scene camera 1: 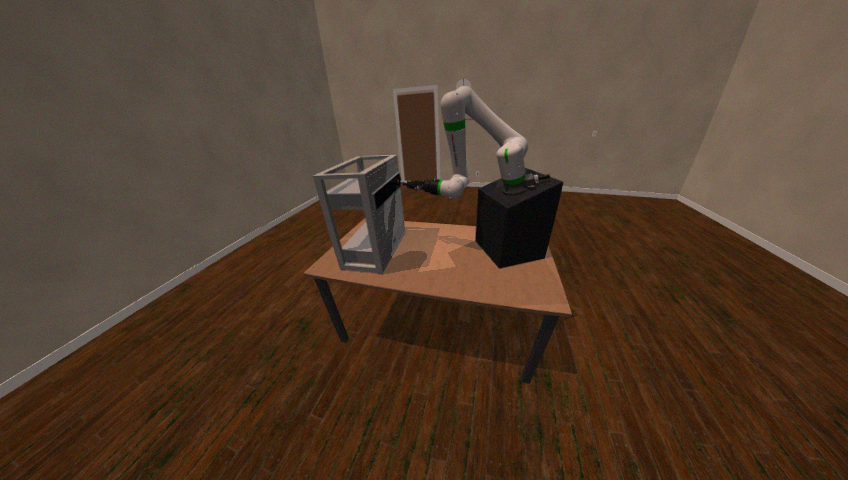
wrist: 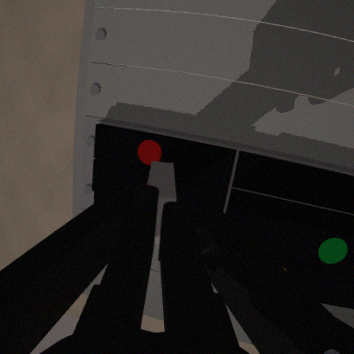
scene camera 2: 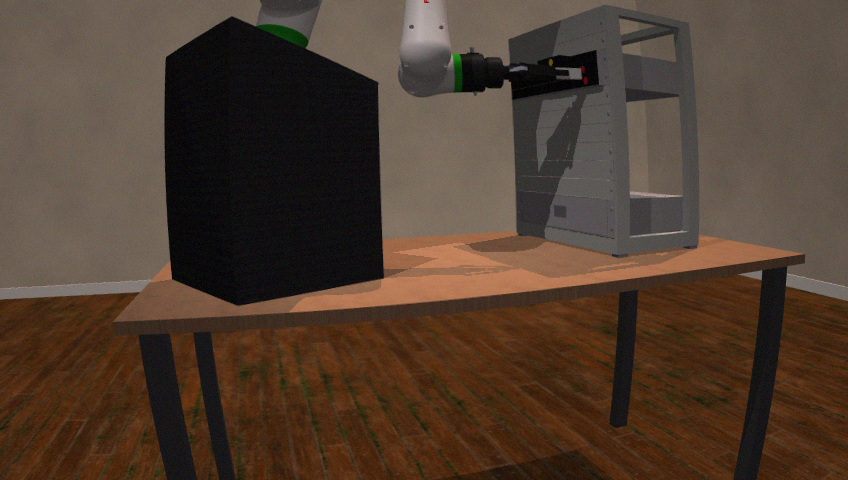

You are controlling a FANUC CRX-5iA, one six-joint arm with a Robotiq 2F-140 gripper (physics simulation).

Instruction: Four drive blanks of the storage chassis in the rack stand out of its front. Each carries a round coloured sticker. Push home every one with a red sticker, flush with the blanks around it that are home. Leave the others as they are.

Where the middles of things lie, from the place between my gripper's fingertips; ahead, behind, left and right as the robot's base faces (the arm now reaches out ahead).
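Labels:
The grey rack [scene camera 2: 589, 116] is 18 cm to the left of my hand and 13 cm below it, and it is also ahead of my hand by 14 cm.

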